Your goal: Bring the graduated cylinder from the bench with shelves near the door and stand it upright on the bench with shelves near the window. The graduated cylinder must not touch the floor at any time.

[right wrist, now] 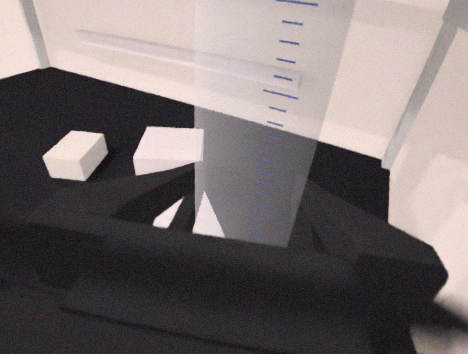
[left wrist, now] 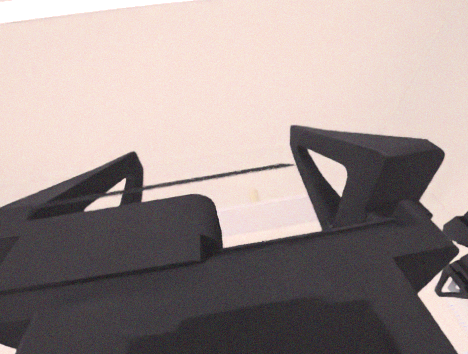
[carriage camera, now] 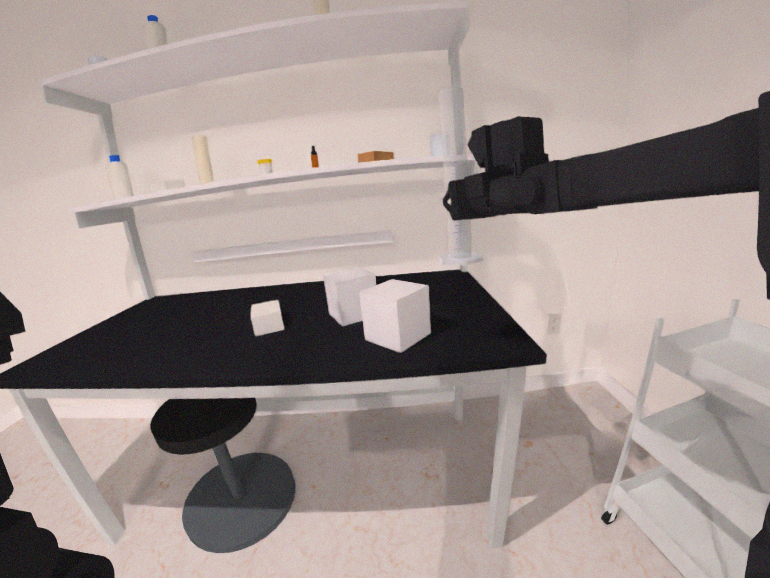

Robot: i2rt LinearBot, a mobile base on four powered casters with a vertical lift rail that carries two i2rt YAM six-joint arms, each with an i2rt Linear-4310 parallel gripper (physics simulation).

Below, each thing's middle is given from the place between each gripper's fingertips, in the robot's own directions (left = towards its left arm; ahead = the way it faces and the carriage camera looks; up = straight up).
Labels:
I see the graduated cylinder (carriage camera: 451, 99) 40 mm above my right hand, 20 mm behind it and 10 mm to the right of it.
Right now the graduated cylinder is 49 cm ahead of my left hand, 44 cm to the right of it and 1 cm below it.

